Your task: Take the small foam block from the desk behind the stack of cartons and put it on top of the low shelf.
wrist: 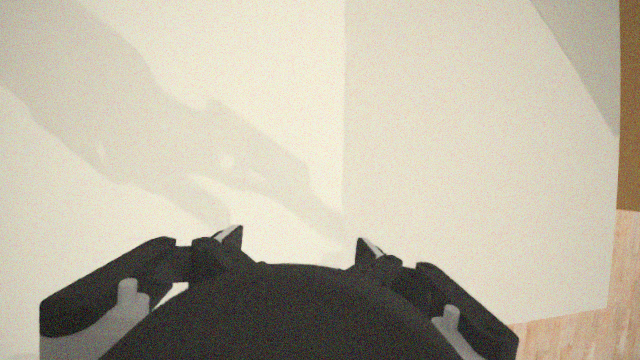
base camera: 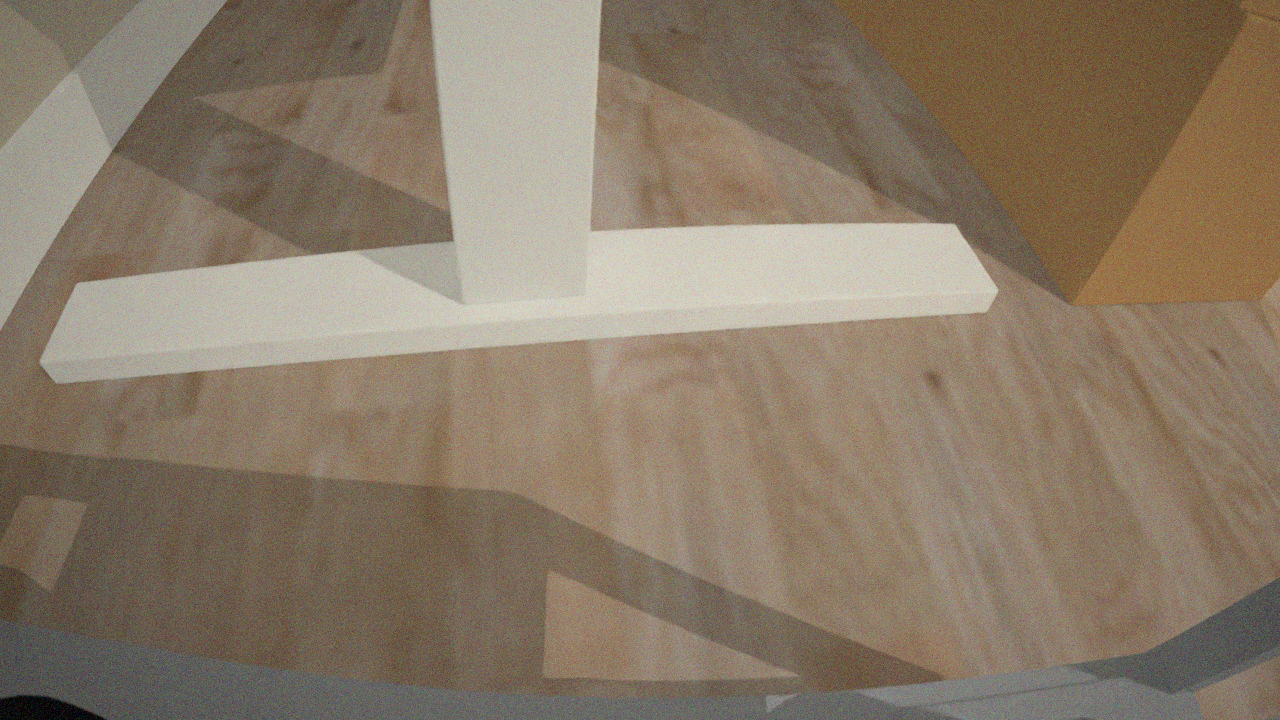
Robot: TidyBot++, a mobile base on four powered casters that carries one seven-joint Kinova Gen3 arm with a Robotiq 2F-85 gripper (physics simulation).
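Frame: origin at the arm's base, x ahead, y left, z up, level; centimetres.
Seen in the pictures: gripper, fingertip midpoint: (wrist: 300,244).
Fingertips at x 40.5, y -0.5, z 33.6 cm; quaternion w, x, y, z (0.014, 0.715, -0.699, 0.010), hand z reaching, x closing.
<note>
A point is followed by its place in that frame.
My gripper (wrist: 300,244) {x 40.5, y -0.5, z 33.6 cm} is open, with nothing between its fingers. It is over a cream-white surface (wrist: 475,175) {x 47.8, y -15.2, z 32.3 cm}, which looks like the desk top, and the arm's shadow falls on it. In the base view a white desk leg (base camera: 519,134) {x 41.3, y 4.2, z -24.8 cm} stands on a long flat foot (base camera: 760,268) on the floor. A brown carton (base camera: 1011,107) {x 64.7, y -37.7, z -31.2 cm} stands right of it; how many are stacked cannot be told. The small foam block and the low shelf cannot be made out in either view.
A brown surface (wrist: 631,100) {x 60.4, y -38.3, z 29.8 cm}, perhaps a carton, shows past the desk's right edge in the wrist view. Wood floor (wrist: 565,340) {x -27.1, y -161.3, z -39.6 cm} (base camera: 760,429) {x 33.9, y -10.4, z -39.7 cm} shows beyond the edge and around the leg. A pale slanting object (base camera: 53,188) {x 53.5, y 49.4, z -36.5 cm} is at the base view's left.
</note>
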